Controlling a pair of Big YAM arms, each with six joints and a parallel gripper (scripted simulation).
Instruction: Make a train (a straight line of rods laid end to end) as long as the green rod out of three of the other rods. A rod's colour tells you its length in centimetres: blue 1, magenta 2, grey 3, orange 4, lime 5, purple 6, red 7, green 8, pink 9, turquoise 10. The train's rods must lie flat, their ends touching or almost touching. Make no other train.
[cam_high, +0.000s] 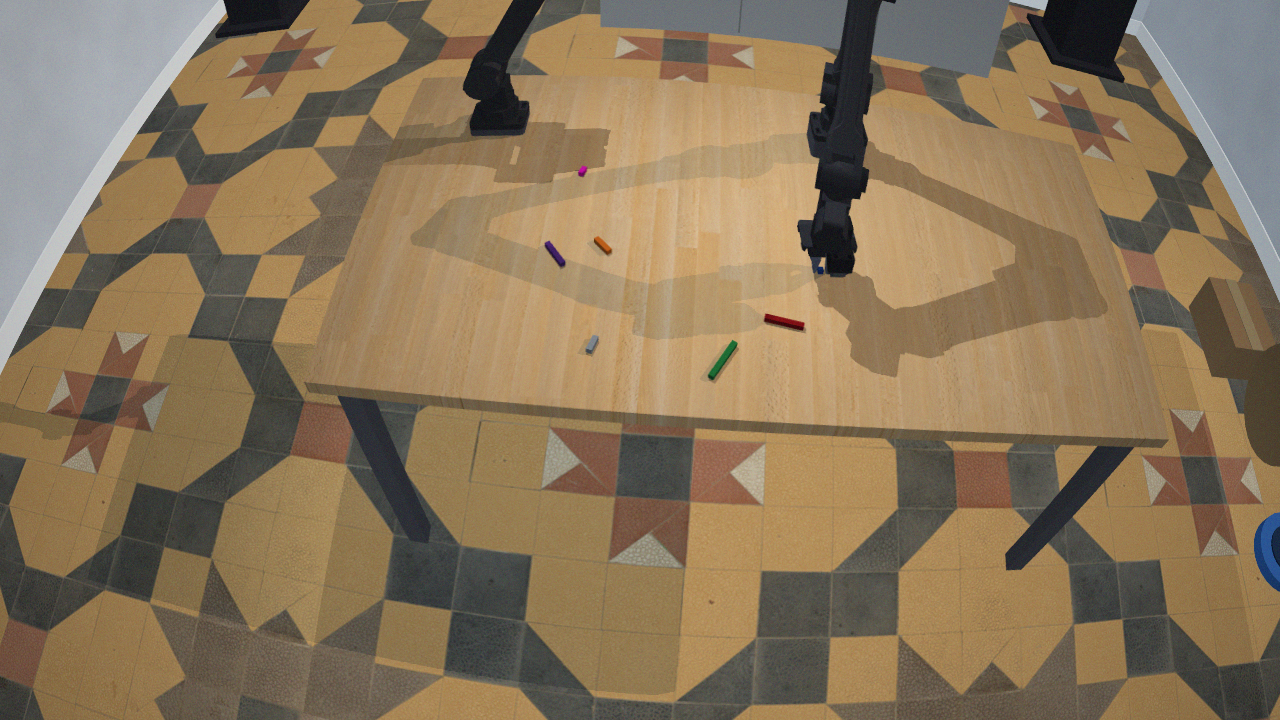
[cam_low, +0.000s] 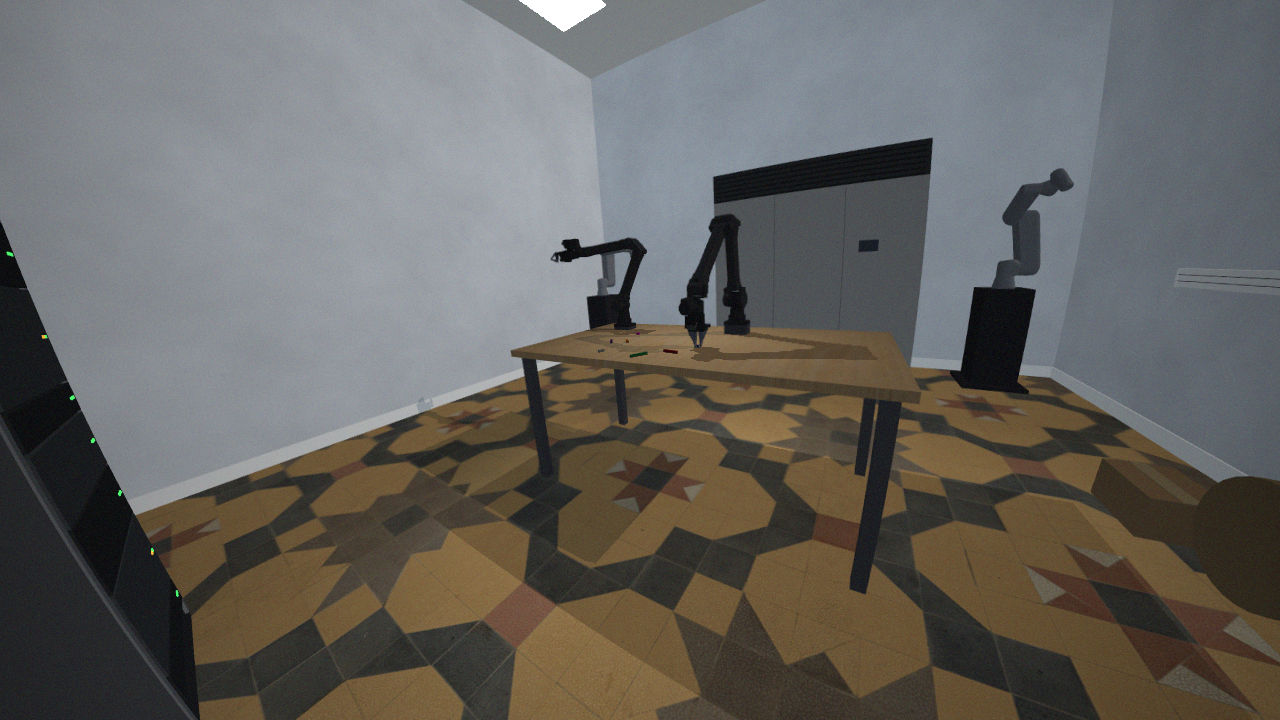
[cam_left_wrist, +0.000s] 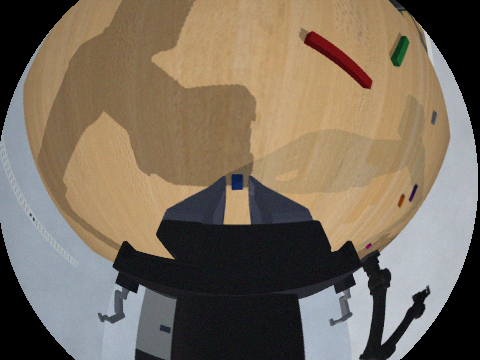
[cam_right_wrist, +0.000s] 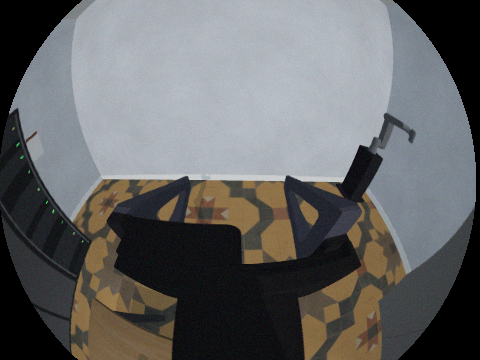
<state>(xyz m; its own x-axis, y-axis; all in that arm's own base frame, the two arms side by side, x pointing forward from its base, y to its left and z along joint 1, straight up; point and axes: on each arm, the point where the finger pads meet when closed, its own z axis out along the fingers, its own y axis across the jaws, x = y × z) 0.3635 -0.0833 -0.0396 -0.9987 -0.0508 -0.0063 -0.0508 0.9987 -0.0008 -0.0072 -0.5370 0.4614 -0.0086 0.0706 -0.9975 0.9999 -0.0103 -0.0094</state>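
The blue rod lies right at my left hand. Round my left hand: green rod 220 mm ahead, 180 mm to the right; then grey rod 390 mm to the right, 200 mm ahead; then red rod 130 mm ahead, 70 mm to the right.
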